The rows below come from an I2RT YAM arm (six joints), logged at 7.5 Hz.
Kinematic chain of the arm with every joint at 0, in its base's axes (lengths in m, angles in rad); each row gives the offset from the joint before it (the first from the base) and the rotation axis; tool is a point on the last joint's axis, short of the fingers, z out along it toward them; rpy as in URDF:
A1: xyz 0 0 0.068 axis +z
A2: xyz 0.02 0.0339 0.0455 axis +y
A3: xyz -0.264 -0.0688 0 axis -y
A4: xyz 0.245 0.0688 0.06 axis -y
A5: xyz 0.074 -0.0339 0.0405 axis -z
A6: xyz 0.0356 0 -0.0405 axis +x
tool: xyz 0 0 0 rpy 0 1.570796 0
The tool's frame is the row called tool.
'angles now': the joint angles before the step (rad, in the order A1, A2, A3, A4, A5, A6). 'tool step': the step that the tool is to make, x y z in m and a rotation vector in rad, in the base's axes. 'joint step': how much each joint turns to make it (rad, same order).
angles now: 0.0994, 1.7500, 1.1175, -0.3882, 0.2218, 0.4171
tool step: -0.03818, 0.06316, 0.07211, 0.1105, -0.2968, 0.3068
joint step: 0.1903, -0.2567, -0.0640, 0.1286, -0.1151, -0.0568
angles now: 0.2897, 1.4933, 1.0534, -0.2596, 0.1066, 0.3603
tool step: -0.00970, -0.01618, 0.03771, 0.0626, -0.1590, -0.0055
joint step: -0.0450, -0.1080, -0.0026, 0.0652, -0.0427, -0.0077
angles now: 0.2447, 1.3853, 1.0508, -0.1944, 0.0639, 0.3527
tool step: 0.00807, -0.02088, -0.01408, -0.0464, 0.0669, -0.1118
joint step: -0.0629, 0.0355, 0.0004, -0.0401, 0.0580, -0.0001
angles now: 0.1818, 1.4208, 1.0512, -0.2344, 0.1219, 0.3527
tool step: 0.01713, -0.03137, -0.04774, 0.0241, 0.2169, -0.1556
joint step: -0.1011, 0.1354, 0.0042, -0.0900, 0.0072, 0.0759
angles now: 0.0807, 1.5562, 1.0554, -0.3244, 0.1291, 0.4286
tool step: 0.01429, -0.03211, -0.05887, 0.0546, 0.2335, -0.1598
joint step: -0.0969, 0.1873, 0.0209, -0.0759, -0.0133, 0.0881
